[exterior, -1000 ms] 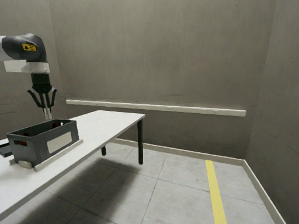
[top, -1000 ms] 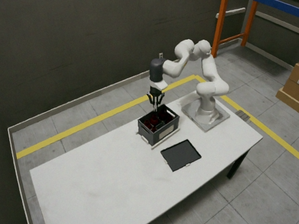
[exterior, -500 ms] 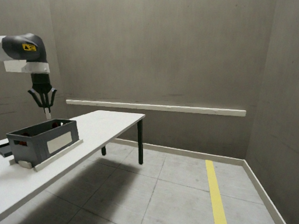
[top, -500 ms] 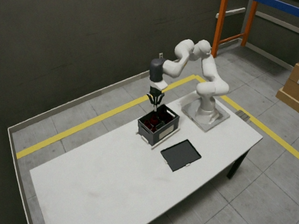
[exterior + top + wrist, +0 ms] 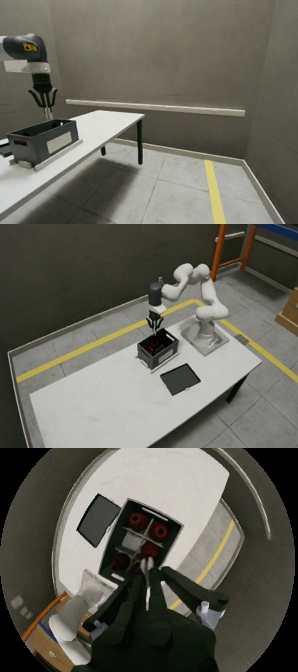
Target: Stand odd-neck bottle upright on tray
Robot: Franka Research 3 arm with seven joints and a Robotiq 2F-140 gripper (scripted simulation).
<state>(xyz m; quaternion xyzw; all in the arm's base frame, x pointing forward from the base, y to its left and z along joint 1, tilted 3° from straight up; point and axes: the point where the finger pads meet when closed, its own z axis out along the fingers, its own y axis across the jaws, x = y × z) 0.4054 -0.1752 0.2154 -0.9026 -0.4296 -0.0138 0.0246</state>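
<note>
Right now my hand is 10 mm past the dark grey crate, 40 mm to the right of it and 170 mm above it. Round my hand: flat black tray: 10 mm behind, 330 mm to the left, 250 mm below.
</note>
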